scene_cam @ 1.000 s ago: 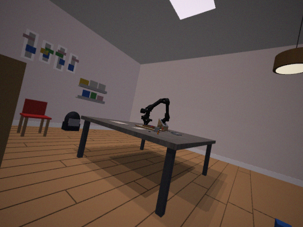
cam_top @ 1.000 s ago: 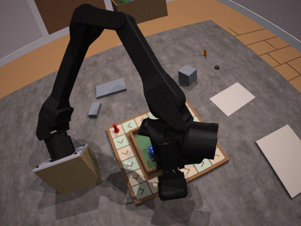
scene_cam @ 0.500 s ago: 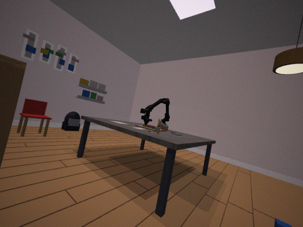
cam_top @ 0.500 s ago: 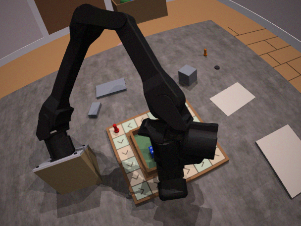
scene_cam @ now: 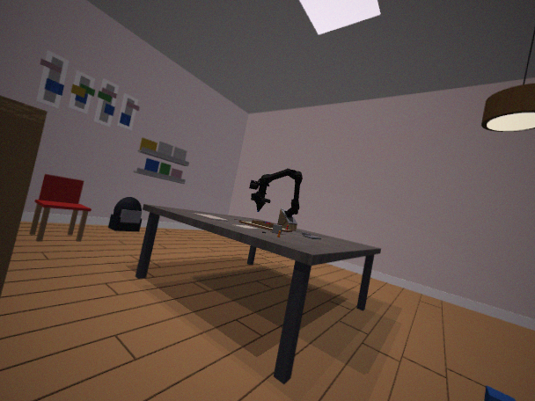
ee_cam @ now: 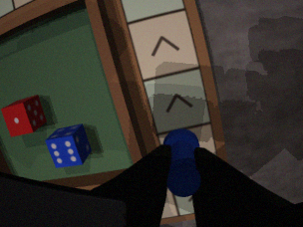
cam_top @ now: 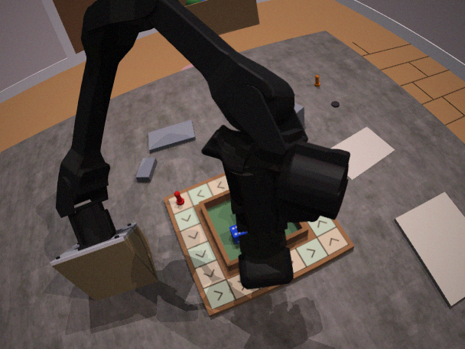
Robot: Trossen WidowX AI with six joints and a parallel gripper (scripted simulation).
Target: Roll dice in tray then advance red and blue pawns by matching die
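Right now my gripper tip is 2 cm short of the green tray, 11 cm to the right of it and 10 cm above it. Also, from my gripper tip: blue pawn: 1 cm above; die: 2 cm behind, 9 cm to the left, 8 cm below; red pawn: 9 cm behind, 23 cm to the left, 8 cm below.
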